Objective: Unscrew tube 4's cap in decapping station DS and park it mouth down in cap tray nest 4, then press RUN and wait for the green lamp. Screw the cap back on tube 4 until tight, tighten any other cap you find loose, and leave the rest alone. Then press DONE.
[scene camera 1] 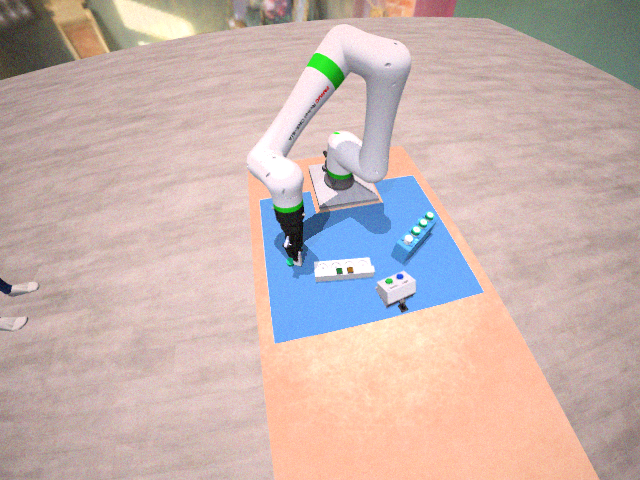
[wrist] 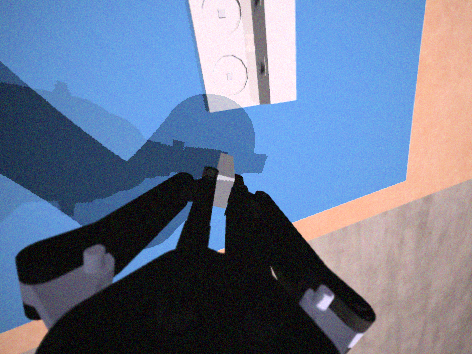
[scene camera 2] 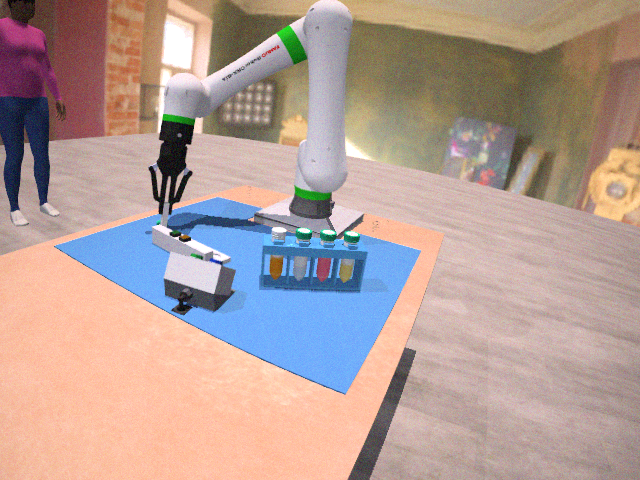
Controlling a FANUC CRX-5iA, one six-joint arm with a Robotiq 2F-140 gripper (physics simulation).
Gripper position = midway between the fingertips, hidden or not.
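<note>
There is a blue mat [scene camera 2: 322, 335] here, and I see the blue mat in the wrist view [wrist: 107, 107] and in scene camera 1 [scene camera 1: 300, 307] too. I also see my gripper [scene camera 2: 163, 226], and my gripper is visible in the wrist view [wrist: 223, 165] as well.
</note>
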